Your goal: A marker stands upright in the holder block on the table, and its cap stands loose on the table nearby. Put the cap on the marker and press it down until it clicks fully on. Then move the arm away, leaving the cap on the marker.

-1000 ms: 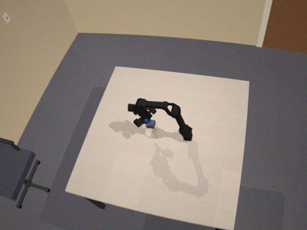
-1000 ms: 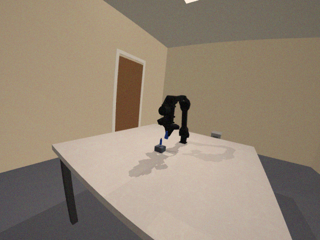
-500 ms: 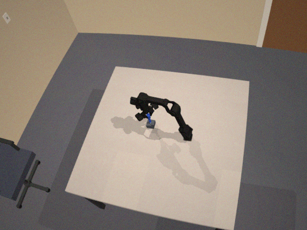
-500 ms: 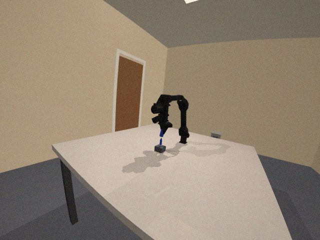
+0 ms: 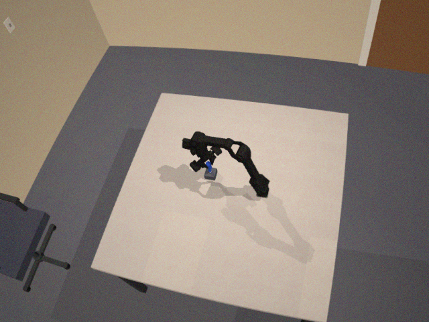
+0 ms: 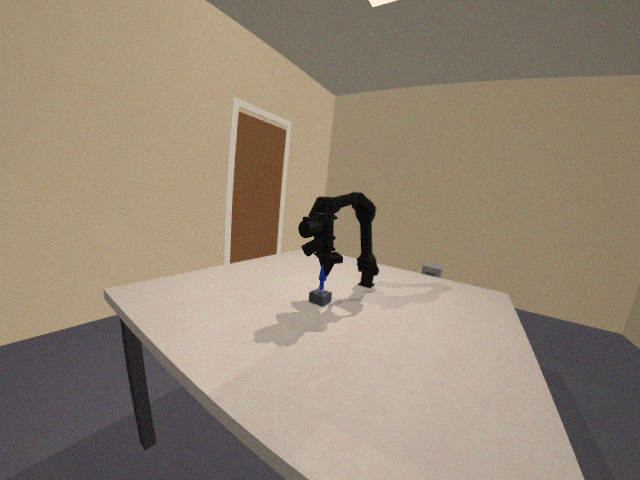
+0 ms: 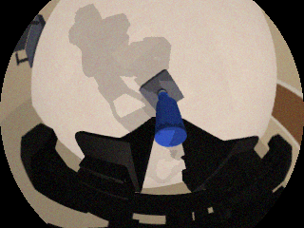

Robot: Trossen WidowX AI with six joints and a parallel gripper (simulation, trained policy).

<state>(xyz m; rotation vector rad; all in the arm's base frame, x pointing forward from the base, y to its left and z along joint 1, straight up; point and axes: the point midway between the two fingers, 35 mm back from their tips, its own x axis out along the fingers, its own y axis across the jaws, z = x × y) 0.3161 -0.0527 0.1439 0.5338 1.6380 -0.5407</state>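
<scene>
My gripper tip is 1 cm short of the blue cap. The rest, counted from my gripper tip: grey holder block 9 cm below, 1 cm ahead.
</scene>
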